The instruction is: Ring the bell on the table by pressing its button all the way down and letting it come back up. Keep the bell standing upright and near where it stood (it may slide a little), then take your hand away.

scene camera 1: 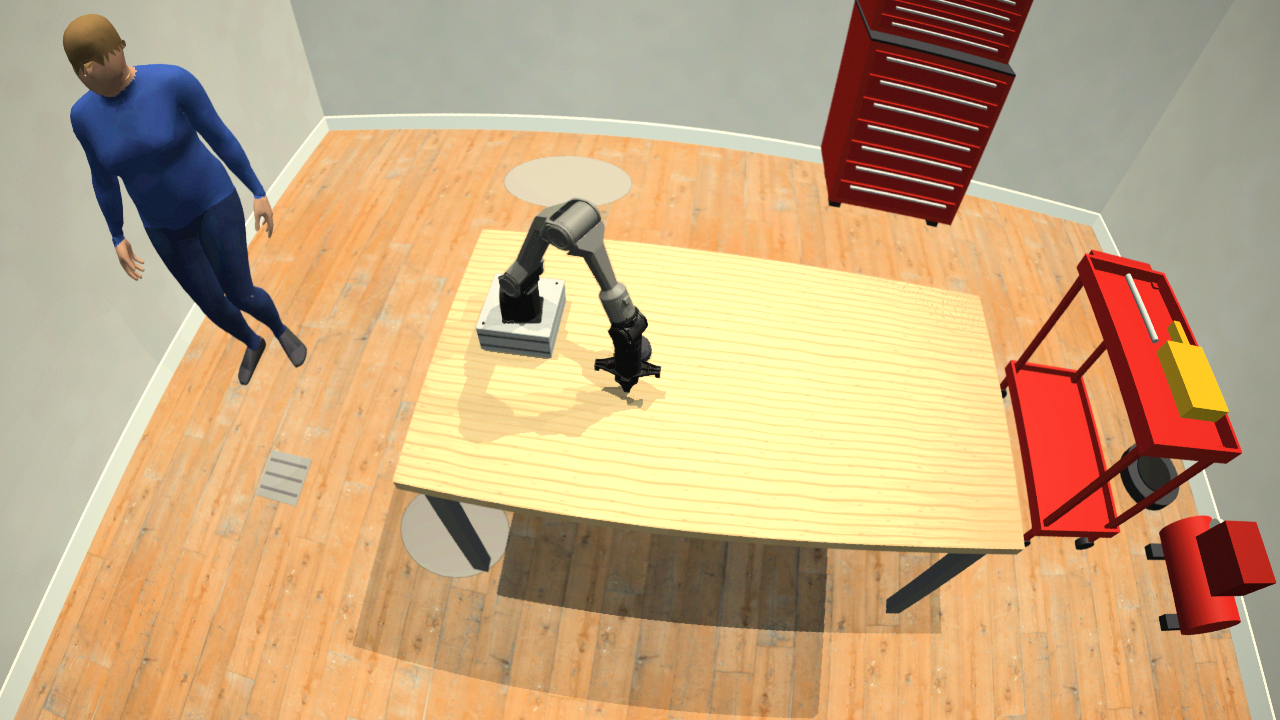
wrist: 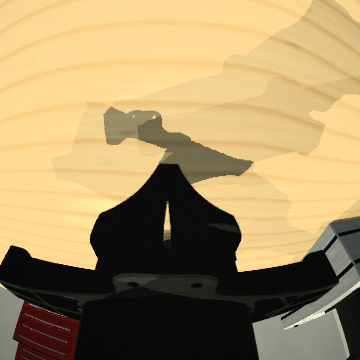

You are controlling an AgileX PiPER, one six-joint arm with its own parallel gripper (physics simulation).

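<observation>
The dark, round bell (scene camera 1: 645, 349) stands on the table (scene camera 1: 805, 402) (wrist: 165, 45), mostly hidden behind my gripper in the scene view; a small part of its right side shows. My gripper (scene camera 1: 627, 388) (wrist: 167, 176) points down with its two black fingers together at the tips, shut and with no object seen between them. In the scene view its tips appear in front of and below the visible part of the bell, low over the table. In the wrist view the bell cannot be made out behind the fingers. Its button is hidden, so its state cannot be told.
The arm's grey base box (scene camera 1: 517, 326) (wrist: 345, 250) stands on the table at the left. A red cart (scene camera 1: 1118, 376) stands beyond the table's right edge. A red tool cabinet (scene camera 1: 921, 134) (wrist: 45, 330) stands behind. A person in blue (scene camera 1: 161, 134) stands on the floor at the left.
</observation>
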